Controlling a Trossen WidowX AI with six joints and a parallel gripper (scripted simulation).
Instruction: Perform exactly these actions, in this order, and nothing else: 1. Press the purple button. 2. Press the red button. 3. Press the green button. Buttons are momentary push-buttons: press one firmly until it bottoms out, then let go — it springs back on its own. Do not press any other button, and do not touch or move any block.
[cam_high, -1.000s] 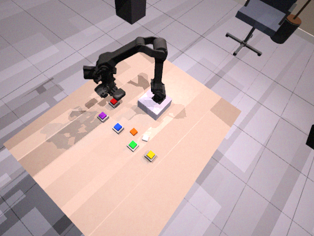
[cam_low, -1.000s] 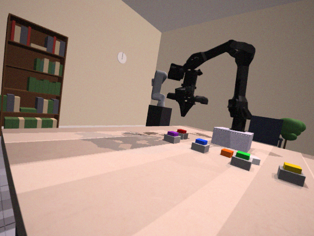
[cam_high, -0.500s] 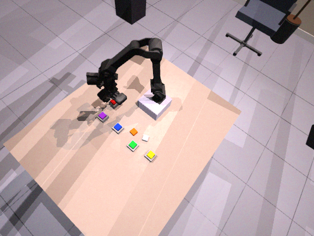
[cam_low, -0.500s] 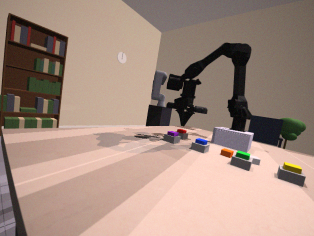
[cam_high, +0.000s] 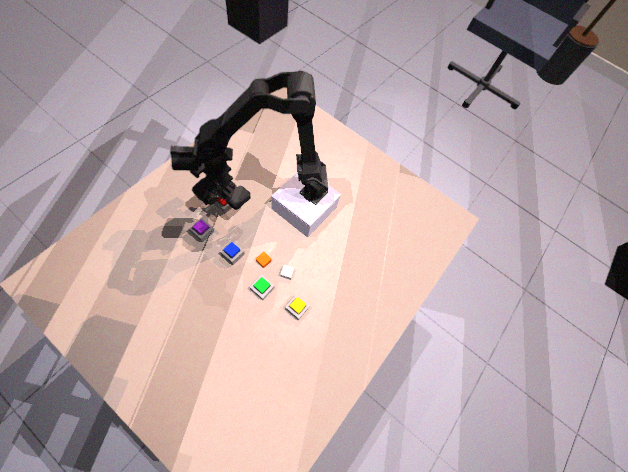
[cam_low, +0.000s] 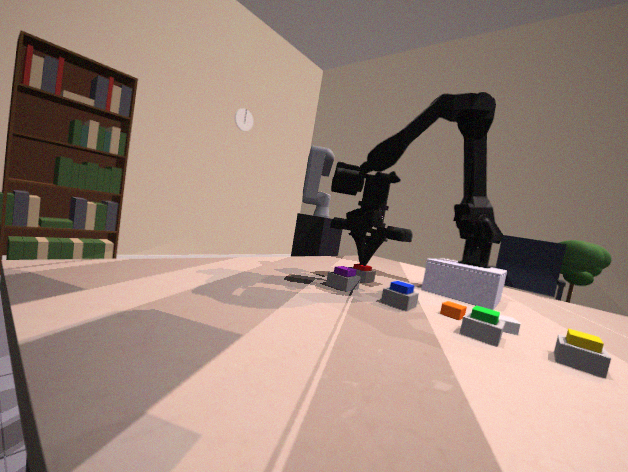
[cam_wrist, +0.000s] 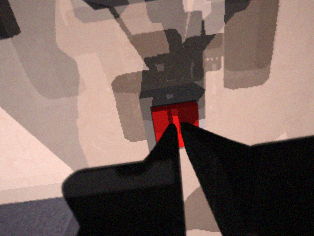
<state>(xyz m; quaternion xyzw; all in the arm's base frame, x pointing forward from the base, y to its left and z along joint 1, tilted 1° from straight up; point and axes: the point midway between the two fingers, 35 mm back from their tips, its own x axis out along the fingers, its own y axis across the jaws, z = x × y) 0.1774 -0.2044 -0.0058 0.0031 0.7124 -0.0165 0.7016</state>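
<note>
The red button is 1 cm below my gripper tip. The rest, counted from my gripper tip: purple button 11 cm ahead, 2 cm to the left; then orange block 6 cm ahead, 22 cm to the left, 2 cm below; then blue button 11 cm ahead, 14 cm to the left.
</note>
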